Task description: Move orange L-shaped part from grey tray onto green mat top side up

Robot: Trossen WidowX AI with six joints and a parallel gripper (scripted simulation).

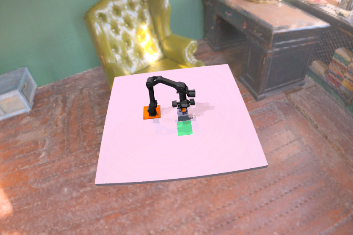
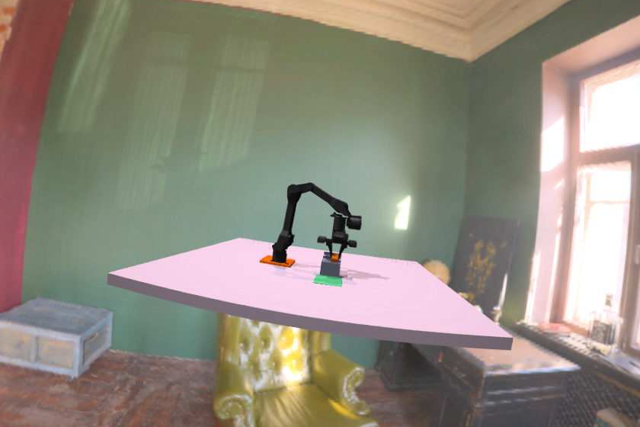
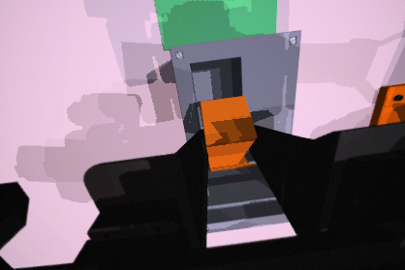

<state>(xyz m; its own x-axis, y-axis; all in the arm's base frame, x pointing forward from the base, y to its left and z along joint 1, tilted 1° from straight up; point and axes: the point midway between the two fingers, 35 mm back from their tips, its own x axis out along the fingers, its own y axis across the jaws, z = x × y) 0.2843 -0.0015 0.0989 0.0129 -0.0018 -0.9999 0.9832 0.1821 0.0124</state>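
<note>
Now: gripper tip 140 mm to the left of the green mat, 80 mm above it and 10 mm short of it. Also, from my gripper tip: orange L-shaped part: 30 mm to the left, 30 mm below, 20 mm behind.
</note>
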